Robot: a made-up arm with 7 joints.
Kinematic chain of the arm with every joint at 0, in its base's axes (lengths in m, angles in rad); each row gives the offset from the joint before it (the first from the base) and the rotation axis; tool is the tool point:
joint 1: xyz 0 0.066 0 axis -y
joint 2: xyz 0 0.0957 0 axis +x
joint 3: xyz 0 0 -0.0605 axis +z
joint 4: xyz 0 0 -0.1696 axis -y
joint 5: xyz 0 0 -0.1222 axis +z
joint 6: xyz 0 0 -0.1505 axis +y
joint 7: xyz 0 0 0 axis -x
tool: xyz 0 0 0
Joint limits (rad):
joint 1: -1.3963..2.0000
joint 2: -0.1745..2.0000
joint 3: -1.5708..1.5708
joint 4: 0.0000..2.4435
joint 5: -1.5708..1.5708
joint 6: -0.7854..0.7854
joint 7: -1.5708..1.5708
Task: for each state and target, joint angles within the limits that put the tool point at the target. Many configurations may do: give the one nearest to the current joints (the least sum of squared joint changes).
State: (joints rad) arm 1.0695 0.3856 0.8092 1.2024 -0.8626 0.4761 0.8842
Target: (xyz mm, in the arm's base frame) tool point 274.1 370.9 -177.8
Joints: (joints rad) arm 0.5370 -0.0574 1.0011 1.3849 -0.8626 0.4761 0.8842
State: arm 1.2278 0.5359 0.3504 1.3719 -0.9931 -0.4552 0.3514
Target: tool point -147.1 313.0 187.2
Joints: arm 1.6761 1.3920 0.6444 1.9610 -0.9931 -0.4552 0.3514
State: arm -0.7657 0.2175 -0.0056 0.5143 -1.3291 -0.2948 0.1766
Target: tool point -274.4 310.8 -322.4
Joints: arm -1.2491 0.3396 0.0906 0.9386 -1.3291 -0.2948 0.1766
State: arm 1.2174 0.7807 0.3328 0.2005 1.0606 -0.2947 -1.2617
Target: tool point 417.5 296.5 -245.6
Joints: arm 1.0319 0.2691 0.3297 0.0134 1.0606 -0.2947 -1.2617
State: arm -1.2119 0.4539 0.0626 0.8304 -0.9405 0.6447 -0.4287
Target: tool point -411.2 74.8 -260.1
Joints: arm -1.2108 -0.1673 -0.0641 0.3706 -0.9405 0.6447 -0.4287
